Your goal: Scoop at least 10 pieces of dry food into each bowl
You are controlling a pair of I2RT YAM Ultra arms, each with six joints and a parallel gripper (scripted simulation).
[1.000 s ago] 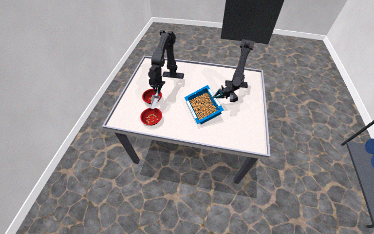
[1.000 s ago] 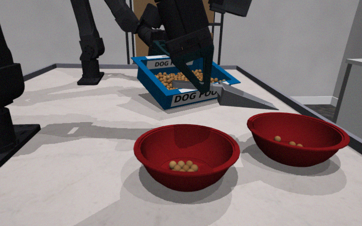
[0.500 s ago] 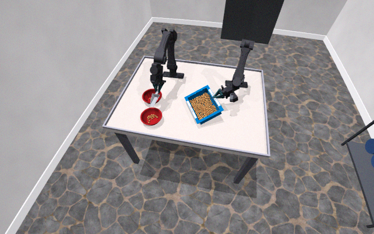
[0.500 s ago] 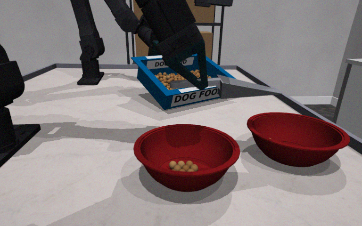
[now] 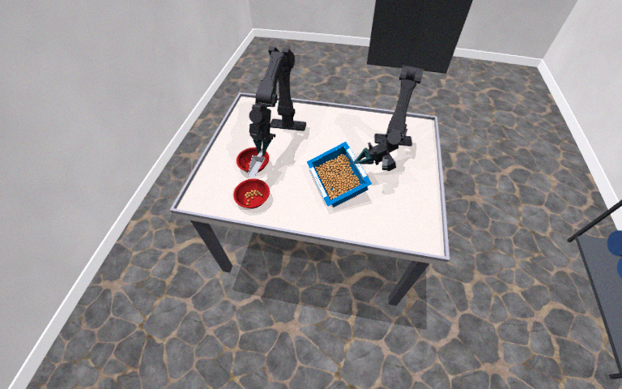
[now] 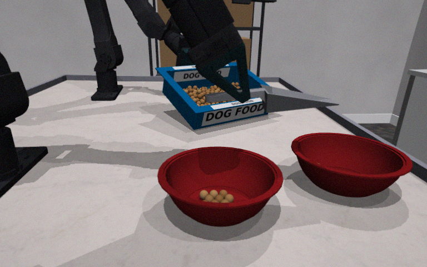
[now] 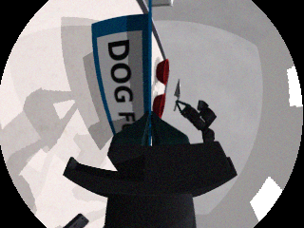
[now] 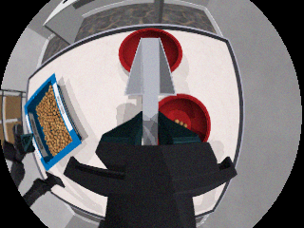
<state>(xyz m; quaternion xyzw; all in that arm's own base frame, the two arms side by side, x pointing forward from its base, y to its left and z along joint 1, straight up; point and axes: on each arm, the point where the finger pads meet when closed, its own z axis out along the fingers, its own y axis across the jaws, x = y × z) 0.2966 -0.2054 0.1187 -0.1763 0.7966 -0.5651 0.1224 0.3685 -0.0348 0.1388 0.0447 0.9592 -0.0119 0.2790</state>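
My right hand is 40 mm short of the grey scoop and 10 mm above it. From my right hand the other things lie so: blue dog food box (10 mm behind, 350 mm to the left, 70 mm below).
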